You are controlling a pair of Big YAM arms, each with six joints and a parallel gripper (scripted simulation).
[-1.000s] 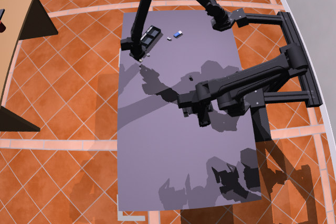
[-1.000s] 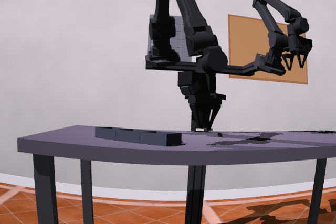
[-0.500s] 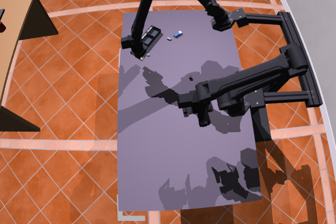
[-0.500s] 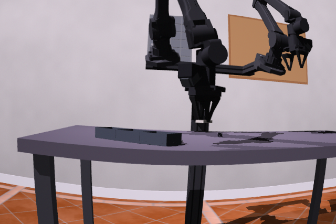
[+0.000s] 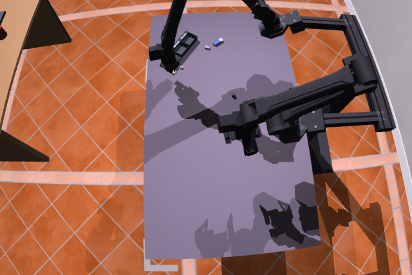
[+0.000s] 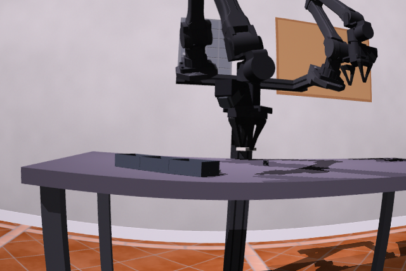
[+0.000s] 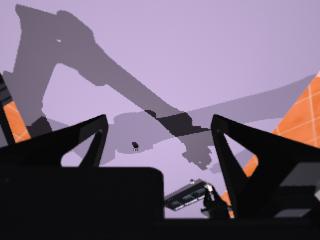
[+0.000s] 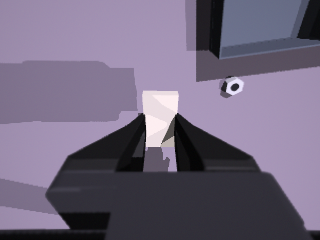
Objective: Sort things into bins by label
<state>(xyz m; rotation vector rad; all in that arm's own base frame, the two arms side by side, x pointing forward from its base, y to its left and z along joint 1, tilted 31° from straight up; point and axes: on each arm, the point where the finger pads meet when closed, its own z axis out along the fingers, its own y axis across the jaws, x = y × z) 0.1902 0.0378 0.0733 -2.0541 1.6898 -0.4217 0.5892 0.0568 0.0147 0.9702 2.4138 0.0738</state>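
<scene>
Right now the bin row is 3 cm behind my right hand, 19 cm to the right of it and 5 cm below it. From my right hand the other things lie so: white card (1 cm below).
</scene>
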